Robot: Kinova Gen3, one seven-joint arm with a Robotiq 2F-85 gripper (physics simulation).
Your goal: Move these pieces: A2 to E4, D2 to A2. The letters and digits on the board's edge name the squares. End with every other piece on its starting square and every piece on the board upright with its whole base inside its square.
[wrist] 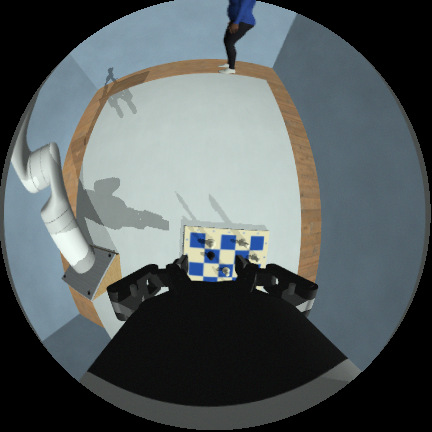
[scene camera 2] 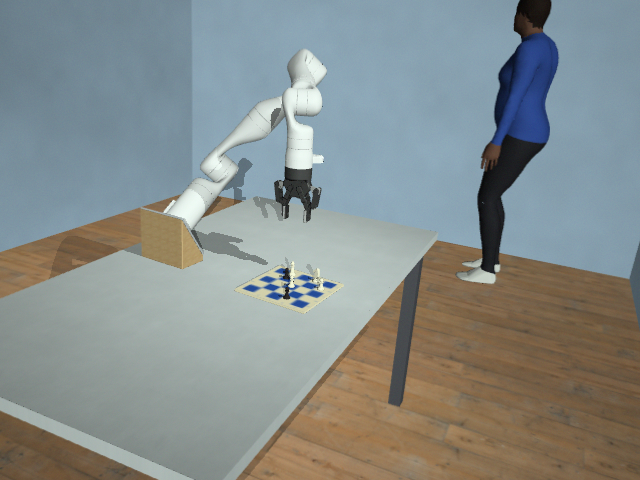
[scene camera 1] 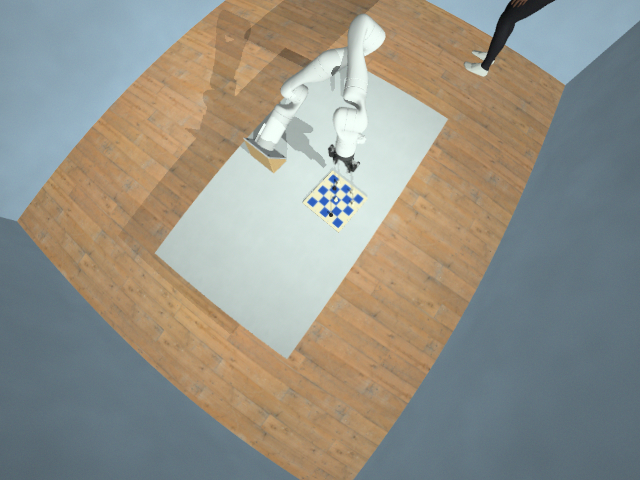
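Seen in the pictures: gripper, fingertip midpoint: point(wrist: 211, 262) point(scene camera 2: 295, 220) point(scene camera 1: 341, 167); arm's base, origin of the base link: point(wrist: 83, 260) point(scene camera 2: 169, 232) point(scene camera 1: 264, 145).
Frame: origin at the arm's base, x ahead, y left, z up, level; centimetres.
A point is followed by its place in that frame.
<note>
My gripper point(scene camera 1: 344, 169) {z 9.6, x 38.5, y 5.8 cm} point(scene camera 2: 295, 219) {z 9.6, x 38.5, y 5.8 cm} point(wrist: 211, 262) {z 9.6, x 38.5, y 5.8 cm} is open and empty, high above the table beyond the board's A side. A white piece point(scene camera 2: 292, 268) {z -4.6, x 38.9, y 4.8 cm} point(wrist: 210, 244) {z -3.0, x 38.6, y 5.5 cm} stands upright on A2 of the blue-and-cream board point(scene camera 1: 321, 215) {z -6.7, x 40.5, y -12.3 cm} point(scene camera 2: 271, 299) {z -6.7, x 41.2, y -12.7 cm}. A black piece point(scene camera 1: 330, 214) {z -4.6, x 44.0, y -10.2 cm} point(scene camera 2: 286, 293) {z -5.3, x 44.2, y -10.1 cm} stands upright, apparently on E4. No piece shows on D2 in either scene view. In the wrist view my gripper hides the board's far rows. The small size leaves exact base placement hard to judge.
A black piece point(scene camera 1: 334, 188) {z -5.5, x 38.5, y 1.7 cm} point(wrist: 210, 255) {z -4.6, x 38.4, y 2.5 cm} stands on B2, close to A2. White pieces stand on C3 point(scene camera 2: 291, 280) {z -4.7, x 42.2, y -2.8 cm} point(wrist: 226, 271) {z -4.5, x 42.0, y -1.9 cm}, A4 point(scene camera 2: 316, 274) {z -4.5, x 46.7, y 4.2 cm} and B5 point(scene camera 2: 320, 284) {z -5.2, x 49.7, y 0.0 cm}. The arm's wooden base block point(scene camera 1: 266, 156) {z 8.0, x 8.2, y -6.9 cm} point(scene camera 2: 162, 237) {z 0.7, x 2.1, y -6.2 cm} is beside the board. A person point(scene camera 2: 524, 98) stands beyond the table.
</note>
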